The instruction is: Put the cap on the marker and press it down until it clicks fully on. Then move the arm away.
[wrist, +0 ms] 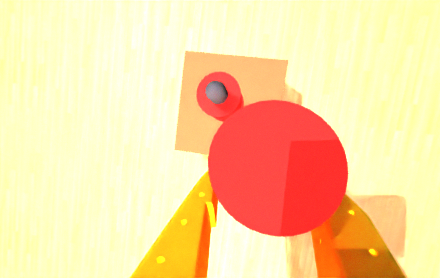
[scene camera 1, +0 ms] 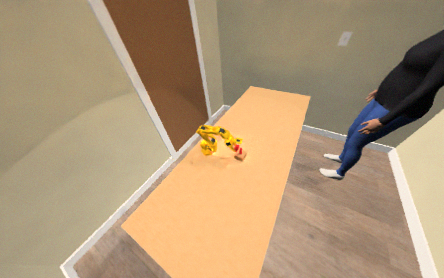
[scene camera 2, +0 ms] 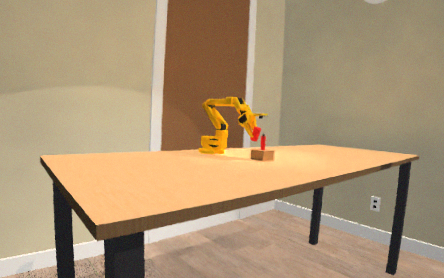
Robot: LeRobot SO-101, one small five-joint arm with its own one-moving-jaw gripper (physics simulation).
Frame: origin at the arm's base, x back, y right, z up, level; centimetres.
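Seen in the pictures: end effector, tool point: [wrist: 223, 179] [scene camera 1: 236, 147] [scene camera 2: 256, 135]; arm's base, origin of the base link: [scene camera 1: 210, 151] [scene camera 2: 214, 153].
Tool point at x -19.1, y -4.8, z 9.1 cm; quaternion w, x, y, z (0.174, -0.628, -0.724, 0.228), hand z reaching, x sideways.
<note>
Pixels of each thing's top centre, then the offset from my tool point to it. Level surfaces: height alone.
- red cap, middle of its top: [wrist: 277, 214] [scene camera 2: 255, 126] dx -0.6, dy +1.3, dz +3.6 cm
- red marker, middle of its top: [wrist: 214, 89] [scene camera 2: 263, 133] dx -3.1, dy -0.6, dz +1.1 cm
- brown block, middle of its top: [wrist: 228, 107] [scene camera 2: 262, 149] [scene camera 1: 240, 153] dx -3.1, dy -0.6, dz -5.1 cm
- long wooden table, its level: dz -9.1 cm
The red cap [scene camera 2: 256, 133] [wrist: 278, 165] is held between the jaws of my gripper [scene camera 2: 254, 136] [wrist: 278, 192], which press on its two sides. The cap looks tilted in scene camera 2. The red marker [scene camera 2: 263, 143] [wrist: 234, 106] stands upright with its dark tip up in a brown block [scene camera 1: 241, 156] [scene camera 2: 262, 155] [wrist: 262, 77]. The cap is apart from the marker, higher and on the arm-base side of it in scene camera 2. In the wrist view the cap lies to the lower right of the tip and covers part of the block. In scene camera 1 cap and marker are too small to separate surely.
The yellow arm [scene camera 1: 208, 146] [scene camera 2: 214, 142] stands on the long wooden table [scene camera 1: 215, 210] [scene camera 2: 165, 185]. A person [scene camera 1: 395, 100] stands beyond the table's right side in scene camera 1. A brown door [scene camera 1: 155, 60] [scene camera 2: 205, 60] is behind the arm.
</note>
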